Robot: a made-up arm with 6 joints.
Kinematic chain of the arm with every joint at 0, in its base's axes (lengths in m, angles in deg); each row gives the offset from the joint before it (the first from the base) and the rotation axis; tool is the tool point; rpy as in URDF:
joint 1: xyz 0 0 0.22 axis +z
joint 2: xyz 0 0 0 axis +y
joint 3: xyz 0.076 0 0.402 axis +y
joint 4: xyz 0.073 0 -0.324 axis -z
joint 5: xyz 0 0 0 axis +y
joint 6: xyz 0.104 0 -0.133 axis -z
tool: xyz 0 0 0 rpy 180 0 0
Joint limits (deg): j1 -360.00..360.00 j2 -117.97..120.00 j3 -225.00..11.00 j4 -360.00..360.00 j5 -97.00..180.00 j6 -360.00..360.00
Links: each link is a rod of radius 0.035 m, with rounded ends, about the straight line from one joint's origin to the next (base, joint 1, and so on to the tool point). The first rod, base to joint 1, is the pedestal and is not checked.
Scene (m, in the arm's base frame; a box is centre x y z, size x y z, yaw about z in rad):
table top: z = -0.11
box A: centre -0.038 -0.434 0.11 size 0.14 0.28 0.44 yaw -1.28
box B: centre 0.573 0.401 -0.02 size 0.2 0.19 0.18 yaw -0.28
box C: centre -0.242 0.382 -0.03 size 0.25 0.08 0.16 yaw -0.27
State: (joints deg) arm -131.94 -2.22 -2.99 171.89 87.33 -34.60
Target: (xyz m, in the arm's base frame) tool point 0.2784 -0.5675 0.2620
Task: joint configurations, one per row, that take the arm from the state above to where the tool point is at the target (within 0.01 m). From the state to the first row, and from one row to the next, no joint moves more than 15 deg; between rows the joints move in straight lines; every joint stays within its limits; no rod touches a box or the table.
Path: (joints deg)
1: -118.79 1.32 -0.99 178.36 88.21 -32.57
2: -105.63 4.85 1.01 184.84 89.10 -30.53
3: -92.48 8.39 3.01 191.31 89.98 -28.50
4: -79.32 11.92 5.00 197.78 90.86 -26.46
5: -66.17 15.46 7.00 204.26 91.75 -24.43
6: -53.01 18.99 9.00 210.73 92.63 -22.40
7: -39.86 22.53 11.00 217.20 93.51 -20.36
8: -45.33 23.47 -2.28 206.54 92.96 -23.21
9: -50.81 24.42 -15.57 195.88 92.41 -26.06
10: -56.29 25.37 -28.85 185.22 91.86 -28.91
11: -61.77 26.32 -42.13 174.56 91.31 -31.75
12: -67.25 27.27 -55.42 163.89 90.76 -34.60

